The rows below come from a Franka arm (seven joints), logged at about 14 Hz.
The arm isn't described. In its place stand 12 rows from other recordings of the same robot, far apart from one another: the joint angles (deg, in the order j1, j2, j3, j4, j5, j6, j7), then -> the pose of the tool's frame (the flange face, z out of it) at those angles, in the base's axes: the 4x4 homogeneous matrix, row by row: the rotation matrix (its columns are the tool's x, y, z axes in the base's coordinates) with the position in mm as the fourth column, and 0 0 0 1 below.
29.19, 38.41, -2.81, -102.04, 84.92, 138.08, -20.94 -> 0.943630 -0.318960 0.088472 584.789; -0.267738 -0.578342 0.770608 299.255; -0.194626 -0.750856 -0.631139 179.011; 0 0 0 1
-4.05, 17.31, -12.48, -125.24, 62.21, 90.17, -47.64 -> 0.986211 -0.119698 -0.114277 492.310; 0.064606 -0.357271 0.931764 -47.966; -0.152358 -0.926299 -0.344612 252.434; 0 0 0 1
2.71, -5.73, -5.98, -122.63, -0.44, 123.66, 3.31 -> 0.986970 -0.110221 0.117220 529.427; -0.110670 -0.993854 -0.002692 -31.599; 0.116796 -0.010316 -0.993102 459.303; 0 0 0 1
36.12, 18.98, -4.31, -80.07, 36.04, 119.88, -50.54 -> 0.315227 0.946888 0.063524 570.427; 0.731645 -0.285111 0.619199 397.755; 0.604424 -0.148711 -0.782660 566.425; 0 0 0 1
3.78, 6.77, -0.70, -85.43, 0.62, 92.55, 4.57 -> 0.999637 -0.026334 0.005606 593.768; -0.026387 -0.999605 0.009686 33.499; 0.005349 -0.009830 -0.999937 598.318; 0 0 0 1
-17.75, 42.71, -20.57, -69.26, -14.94, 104.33, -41.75 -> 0.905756 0.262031 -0.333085 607.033; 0.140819 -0.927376 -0.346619 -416.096; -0.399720 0.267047 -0.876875 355.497; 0 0 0 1
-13.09, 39.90, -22.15, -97.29, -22.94, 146.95, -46.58 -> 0.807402 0.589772 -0.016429 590.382; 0.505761 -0.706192 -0.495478 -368.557; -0.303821 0.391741 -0.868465 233.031; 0 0 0 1
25.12, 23.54, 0.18, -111.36, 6.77, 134.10, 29.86 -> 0.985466 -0.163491 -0.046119 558.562; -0.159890 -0.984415 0.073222 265.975; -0.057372 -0.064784 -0.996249 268.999; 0 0 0 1
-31.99, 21.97, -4.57, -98.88, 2.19, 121.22, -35.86 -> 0.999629 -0.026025 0.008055 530.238; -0.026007 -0.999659 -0.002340 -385.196; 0.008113 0.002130 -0.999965 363.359; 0 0 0 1
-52.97, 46.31, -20.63, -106.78, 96.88, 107.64, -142.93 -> 0.448091 0.084886 0.889949 243.203; -0.013218 -0.994744 0.101537 -550.164; 0.893890 -0.057261 -0.444614 95.144; 0 0 0 1
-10.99, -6.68, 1.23, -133.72, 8.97, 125.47, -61.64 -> 0.687622 0.726069 0.000010 480.613; 0.720250 -0.682114 0.126335 -76.911; 0.091735 -0.086864 -0.991988 381.947; 0 0 0 1
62.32, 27.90, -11.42, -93.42, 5.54, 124.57, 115.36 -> 0.407561 -0.911738 0.051257 416.203; -0.912956 -0.405583 0.044873 544.859; -0.020124 -0.065084 -0.997677 348.077; 0 0 0 1
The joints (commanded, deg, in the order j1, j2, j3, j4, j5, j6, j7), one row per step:
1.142, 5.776, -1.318, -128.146, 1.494, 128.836, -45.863
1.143, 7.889, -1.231, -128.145, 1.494, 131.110, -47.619
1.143, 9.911, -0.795, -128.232, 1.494, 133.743, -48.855
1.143, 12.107, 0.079, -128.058, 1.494, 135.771, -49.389
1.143, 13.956, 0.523, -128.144, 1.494, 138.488, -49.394
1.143, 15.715, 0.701, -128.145, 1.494, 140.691, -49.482
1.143, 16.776, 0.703, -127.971, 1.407, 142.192, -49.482
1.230, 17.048, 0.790, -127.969, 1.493, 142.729, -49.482
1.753, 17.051, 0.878, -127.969, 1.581, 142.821, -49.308
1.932, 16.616, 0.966, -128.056, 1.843, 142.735, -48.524
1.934, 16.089, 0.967, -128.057, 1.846, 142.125, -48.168
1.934, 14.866, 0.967, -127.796, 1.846, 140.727, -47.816
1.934, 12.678, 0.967, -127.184, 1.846, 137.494, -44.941
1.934, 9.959, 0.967, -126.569, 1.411, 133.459, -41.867
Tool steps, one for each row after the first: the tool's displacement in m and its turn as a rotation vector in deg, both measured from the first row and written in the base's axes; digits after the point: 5 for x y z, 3 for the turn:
0.00368, 0.00065, -0.01635, 0.074, -0.192, 1.801
0.00699, 0.00452, -0.03208, 0.152, -0.735, 3.423
0.00982, 0.01259, -0.04856, 0.315, -0.750, 4.781
0.01224, 0.01666, -0.06266, 0.359, -1.531, 5.172
0.01389, 0.01828, -0.07609, 0.378, -1.976, 5.392
0.01619, 0.01829, -0.08281, 0.301, -2.588, 5.440
0.01672, 0.01993, -0.08459, 0.366, -2.856, 5.529
0.01666, 0.02572, -0.08448, 0.442, -2.941, 5.887
0.01654, 0.02823, -0.08105, 0.566, -3.188, 5.152
0.01623, 0.02828, -0.07695, 0.553, -3.097, 4.811
0.01707, 0.02840, -0.06569, 0.549, -3.176, 4.492
0.01737, 0.02862, -0.04550, 0.404, -2.685, 1.696
0.01553, 0.02868, -0.02127, -0.079, -1.939, -0.954

